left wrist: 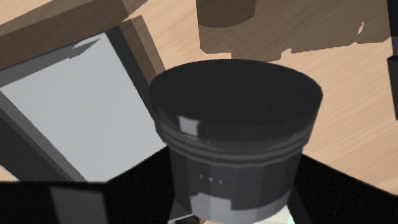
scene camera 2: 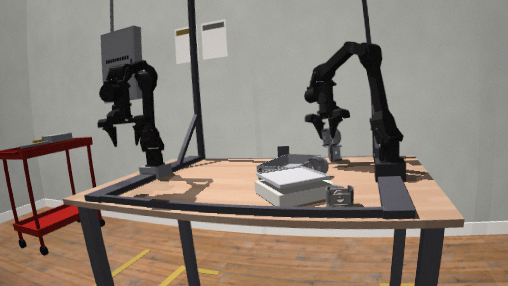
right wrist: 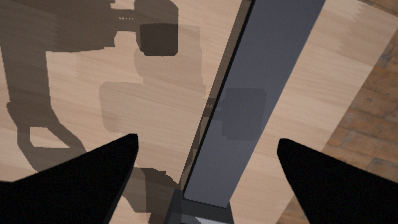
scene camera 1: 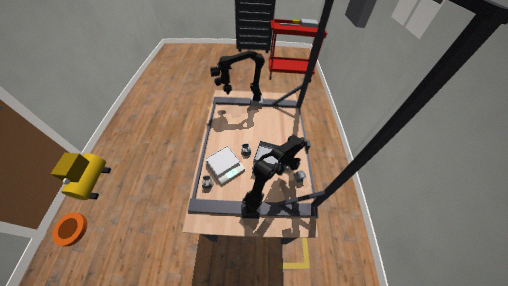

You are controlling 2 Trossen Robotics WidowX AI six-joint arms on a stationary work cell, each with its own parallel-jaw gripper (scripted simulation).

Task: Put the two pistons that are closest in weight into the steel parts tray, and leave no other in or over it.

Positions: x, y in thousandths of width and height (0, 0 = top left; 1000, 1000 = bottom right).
In view: the left gripper (scene camera 2: 645, 484), the right gripper (scene camera 2: 249, 512), a steel parts tray (left wrist: 207, 498) and a white scale (scene camera 2: 584, 684).
The white scale is seen too in scene camera 1 (scene camera 1: 469, 589). The left gripper shows as well in the left wrist view (left wrist: 569, 667). The right gripper shows as well in the right wrist view (right wrist: 524, 641). The right wrist view misses the steel parts tray: it is out of frame. The right wrist view misses the white scale: it is out of frame.
